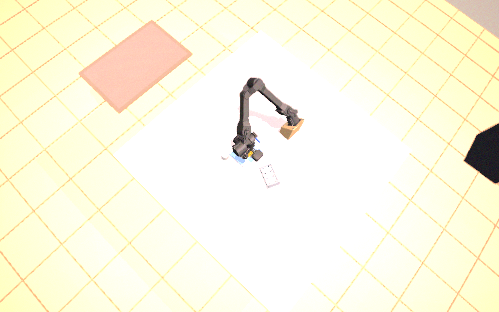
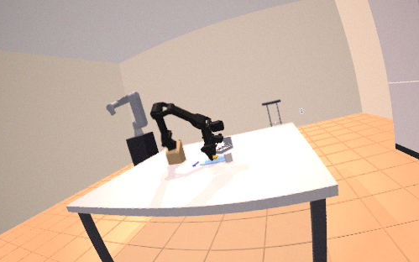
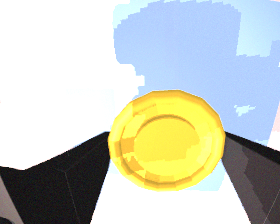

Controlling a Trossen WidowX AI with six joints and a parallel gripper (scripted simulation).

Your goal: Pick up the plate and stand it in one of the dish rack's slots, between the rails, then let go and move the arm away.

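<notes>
My gripper tip is 19 cm to the right of the wire dish rack, 3 cm short of it and 2 cm below it. The rest, counted from my gripper tip: white cup 10 cm ahead, 8 cm to the right, 2 cm above; yellow plate 1 cm above; blue spoon 11 cm behind, 3 cm to the right.
</notes>
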